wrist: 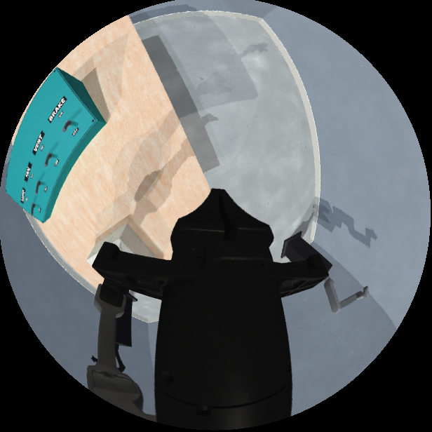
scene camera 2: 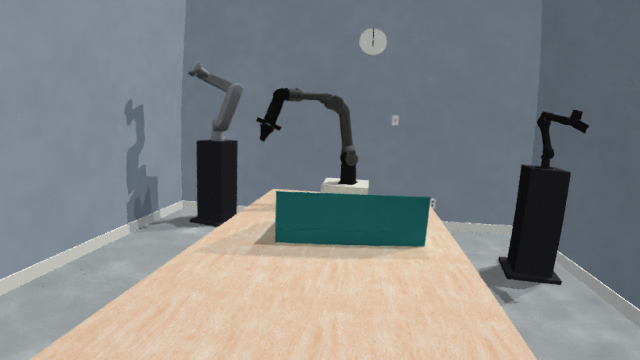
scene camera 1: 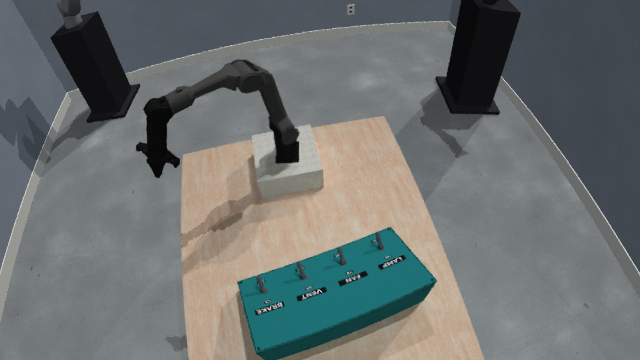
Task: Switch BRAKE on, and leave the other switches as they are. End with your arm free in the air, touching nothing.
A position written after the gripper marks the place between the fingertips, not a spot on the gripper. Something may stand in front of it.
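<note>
Scene camera 1 shows the gripper [scene camera 1: 158, 175] together with a teal switch box [scene camera 1: 334, 298]. The wrist view has the gripper [wrist: 216, 197] in it too, while scene camera 2 also shows the teal switch box [scene camera 2: 301, 217].
</note>
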